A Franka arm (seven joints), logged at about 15 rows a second.
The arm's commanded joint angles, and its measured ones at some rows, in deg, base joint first. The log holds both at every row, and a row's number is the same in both.
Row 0, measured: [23.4 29.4 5.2 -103.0 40.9 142.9 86.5]
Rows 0 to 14, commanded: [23.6 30.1 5.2 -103.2 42.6 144.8 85.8]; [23.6 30.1 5.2 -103.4 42.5 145.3 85.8]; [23.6 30.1 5.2 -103.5 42.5 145.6 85.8]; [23.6 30.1 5.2 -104.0 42.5 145.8 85.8]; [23.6 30.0 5.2 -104.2 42.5 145.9 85.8]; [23.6 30.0 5.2 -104.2 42.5 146.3 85.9]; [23.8 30.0 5.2 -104.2 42.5 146.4 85.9]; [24.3 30.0 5.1 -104.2 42.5 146.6 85.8]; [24.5 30.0 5.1 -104.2 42.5 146.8 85.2]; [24.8 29.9 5.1 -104.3 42.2 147.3 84.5]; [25.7 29.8 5.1 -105.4 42.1 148.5 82.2]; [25.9 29.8 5.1 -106.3 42.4 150.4 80.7]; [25.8 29.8 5.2 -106.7 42.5 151.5 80.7]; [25.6 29.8 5.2 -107.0 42.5 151.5 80.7]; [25.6 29.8 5.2 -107.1 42.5 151.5 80.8]
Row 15, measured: [25.5 29.8 5.3 -104.8 40.9 149.4 83.5]
